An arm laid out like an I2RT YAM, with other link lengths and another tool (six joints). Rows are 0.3 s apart.
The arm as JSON. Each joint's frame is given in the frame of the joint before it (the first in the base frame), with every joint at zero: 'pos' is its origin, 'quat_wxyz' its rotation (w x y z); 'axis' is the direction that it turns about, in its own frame. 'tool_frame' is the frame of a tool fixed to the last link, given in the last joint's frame.
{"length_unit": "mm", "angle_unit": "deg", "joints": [
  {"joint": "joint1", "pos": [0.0, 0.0, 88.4], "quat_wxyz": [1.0, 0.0, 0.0, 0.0], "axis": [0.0, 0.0, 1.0]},
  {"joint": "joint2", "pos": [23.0, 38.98, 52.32], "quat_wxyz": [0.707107, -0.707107, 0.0, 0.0], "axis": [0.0, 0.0, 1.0]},
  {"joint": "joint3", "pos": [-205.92, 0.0, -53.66], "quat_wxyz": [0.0, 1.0, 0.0, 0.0], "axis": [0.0, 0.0, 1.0]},
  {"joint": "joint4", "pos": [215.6, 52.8, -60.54], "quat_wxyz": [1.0, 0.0, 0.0, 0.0], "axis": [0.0, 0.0, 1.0]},
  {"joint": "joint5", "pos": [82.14, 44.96, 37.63], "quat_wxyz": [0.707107, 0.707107, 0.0, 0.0], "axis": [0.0, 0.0, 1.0]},
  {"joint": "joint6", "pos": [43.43, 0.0, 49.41], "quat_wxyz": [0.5, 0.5, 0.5, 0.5], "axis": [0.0, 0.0, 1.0]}
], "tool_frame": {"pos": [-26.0, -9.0, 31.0], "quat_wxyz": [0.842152, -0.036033, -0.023, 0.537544]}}
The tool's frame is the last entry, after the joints.
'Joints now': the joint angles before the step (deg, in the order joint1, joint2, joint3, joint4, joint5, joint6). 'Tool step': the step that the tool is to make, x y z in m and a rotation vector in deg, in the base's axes. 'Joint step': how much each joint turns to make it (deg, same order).
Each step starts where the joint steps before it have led.
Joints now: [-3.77, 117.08, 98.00, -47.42, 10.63, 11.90]
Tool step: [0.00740, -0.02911, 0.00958, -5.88, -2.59, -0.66]
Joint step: [-3.32, 0.00, 1.42, 2.79, 3.91, -4.94]
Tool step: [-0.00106, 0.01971, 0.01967, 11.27, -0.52, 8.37]
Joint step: [0.06, -0.03, 4.56, -5.16, -13.81, -2.21]
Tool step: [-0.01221, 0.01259, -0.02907, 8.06, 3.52, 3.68]
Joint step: [0.05, 0.12, -6.92, 2.55, -8.39, -0.11]
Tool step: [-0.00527, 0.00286, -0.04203, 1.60, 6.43, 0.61]
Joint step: [0.15, 5.06, -2.02, 0.48, -0.92, -0.17]
